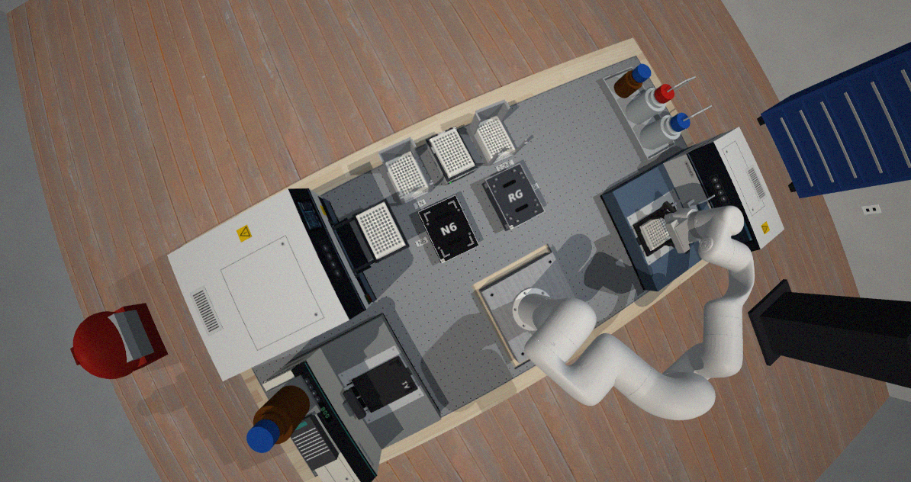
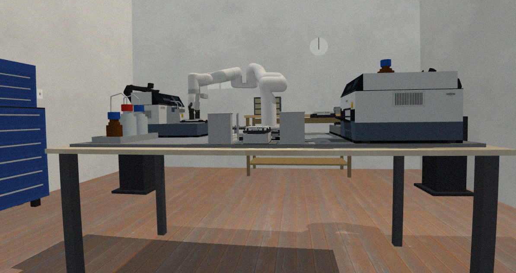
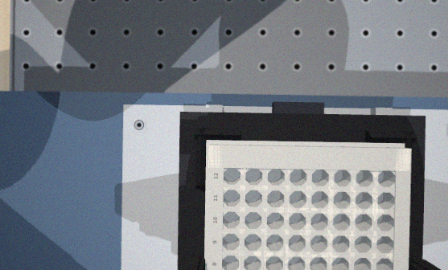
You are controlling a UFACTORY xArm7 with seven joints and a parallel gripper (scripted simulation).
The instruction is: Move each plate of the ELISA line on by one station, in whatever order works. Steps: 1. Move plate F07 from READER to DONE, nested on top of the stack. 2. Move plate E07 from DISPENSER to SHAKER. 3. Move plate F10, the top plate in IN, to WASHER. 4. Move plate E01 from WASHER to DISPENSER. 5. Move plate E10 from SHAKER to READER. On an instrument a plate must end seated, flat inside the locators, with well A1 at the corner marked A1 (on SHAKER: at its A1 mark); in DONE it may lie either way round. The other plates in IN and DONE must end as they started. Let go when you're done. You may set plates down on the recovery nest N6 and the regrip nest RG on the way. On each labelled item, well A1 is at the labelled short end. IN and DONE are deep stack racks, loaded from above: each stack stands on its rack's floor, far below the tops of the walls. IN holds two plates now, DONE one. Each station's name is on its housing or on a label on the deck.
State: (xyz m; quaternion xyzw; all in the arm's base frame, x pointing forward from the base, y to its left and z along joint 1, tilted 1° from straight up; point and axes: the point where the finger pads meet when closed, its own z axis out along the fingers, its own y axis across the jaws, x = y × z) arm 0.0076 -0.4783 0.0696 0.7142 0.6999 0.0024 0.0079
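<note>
Right now the washer nest is 2 cm below my hand. The rest, counted from my hand: washer housing 25 cm to the right, 1 cm below; blue washer base 3 cm to the right, 7 cm below; regrip nest RG 31 cm ahead, 37 cm to the left, 6 cm below.
</note>
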